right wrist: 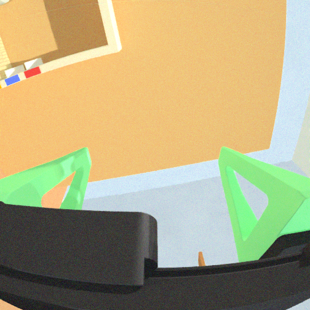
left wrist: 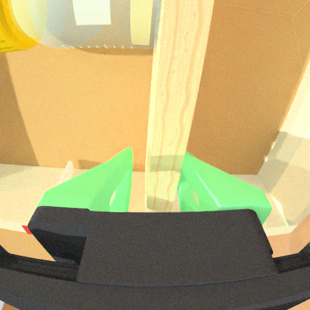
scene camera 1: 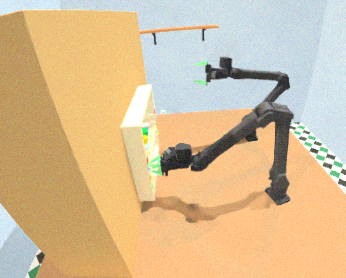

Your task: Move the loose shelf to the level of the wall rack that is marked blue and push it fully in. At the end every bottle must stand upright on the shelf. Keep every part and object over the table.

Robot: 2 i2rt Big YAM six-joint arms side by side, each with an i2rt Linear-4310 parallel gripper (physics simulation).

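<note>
The loose shelf [left wrist: 181, 75] is a pale wooden board seen edge-on in the left wrist view. My left gripper [left wrist: 153, 154] [scene camera 1: 151, 165] is partly open, its fingers on either side of the shelf's front edge; a gap shows beside one finger, and the other is very near or touching the board. A clear bottle with a yellow cap [left wrist: 15, 27] stands with its base at the shelf. The pale wall rack [scene camera 1: 133, 150] [right wrist: 114, 35] carries a blue mark [right wrist: 12, 80] and a red mark [right wrist: 32, 72] on its rim. My right gripper [scene camera 1: 194, 73] [right wrist: 154, 154] is wide open and empty, away from the rack.
The rack hangs on a tall tan panel [scene camera 1: 90, 100] [right wrist: 190, 75]. An orange ledge [scene camera 1: 180, 30] on black brackets is on the back wall. The brown table [scene camera 1: 215, 240] lies below both arms. A green item [scene camera 1: 145, 131] shows inside the rack.
</note>
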